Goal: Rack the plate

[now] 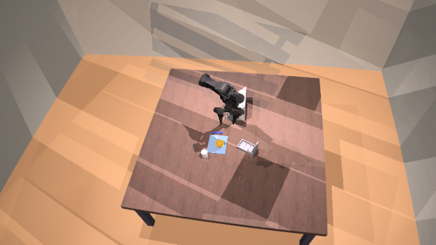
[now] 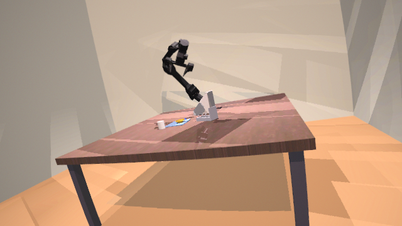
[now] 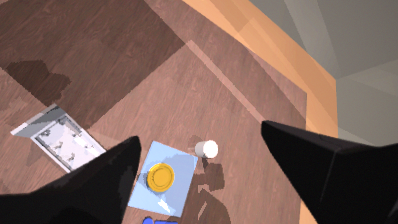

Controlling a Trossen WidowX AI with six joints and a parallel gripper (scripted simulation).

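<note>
My gripper tip is 40 mm past the yellow plate, 80 mm to the left of it and 310 mm above it. The rest, counted from my gripper tip: light blue mat 40 mm behind, 100 mm to the right, 320 mm below; white cup 60 mm ahead, 160 mm to the right, 300 mm below; grey dish rack 60 mm behind, 120 mm to the left, 300 mm below.
</note>
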